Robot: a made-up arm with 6 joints.
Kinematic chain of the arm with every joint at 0, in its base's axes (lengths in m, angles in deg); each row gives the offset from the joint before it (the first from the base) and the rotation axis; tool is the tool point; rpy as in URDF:
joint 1: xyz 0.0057 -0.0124 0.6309 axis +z
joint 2: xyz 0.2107 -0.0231 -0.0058 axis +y
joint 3: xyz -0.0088 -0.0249 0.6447 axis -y
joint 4: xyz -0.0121 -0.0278 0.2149 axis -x
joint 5: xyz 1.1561 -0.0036 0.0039 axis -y
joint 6: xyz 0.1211 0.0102 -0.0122 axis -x
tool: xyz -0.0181 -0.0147 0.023 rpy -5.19 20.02 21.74
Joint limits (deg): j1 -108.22..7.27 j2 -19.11..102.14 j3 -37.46..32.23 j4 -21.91..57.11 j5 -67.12..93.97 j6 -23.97..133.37
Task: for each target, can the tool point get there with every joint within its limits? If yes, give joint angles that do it. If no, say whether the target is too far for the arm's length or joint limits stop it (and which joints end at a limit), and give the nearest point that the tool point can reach.
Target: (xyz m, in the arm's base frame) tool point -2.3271 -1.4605 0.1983
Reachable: no: too far | nearest point -0.7273 -1.7274 0.2539 | short by 1.623 m
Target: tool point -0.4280 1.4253 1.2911
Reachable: no: joint limits stop it (at a limit: joint 1, joint 2, joint 3, joint 4, joint 5) | nearest point 0.4957 0.0757 2.2697 | short by 1.906 m
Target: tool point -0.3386 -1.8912 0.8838
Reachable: yes | joints -98.45 45.19 26.72 -2.99 -16.86 41.23
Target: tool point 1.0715 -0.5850 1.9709
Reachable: yes | joints -27.02 2.00 22.72 25.59 67.46 29.45
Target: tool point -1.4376 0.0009 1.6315
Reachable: no: joint limits stop it (at a limit: joint 1, joint 2, joint 4, joint 5, joint 6) | nearest point -0.4233 -0.8038 2.0315 | short by 1.355 m
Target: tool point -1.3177 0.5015 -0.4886
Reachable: no: joint limits stop it (at a limit: joint 1, joint 2, joint 3, joint 4, joint 5, joint 6) | nearest point -0.1637 -0.0152 -0.4078 | short by 1.267 m
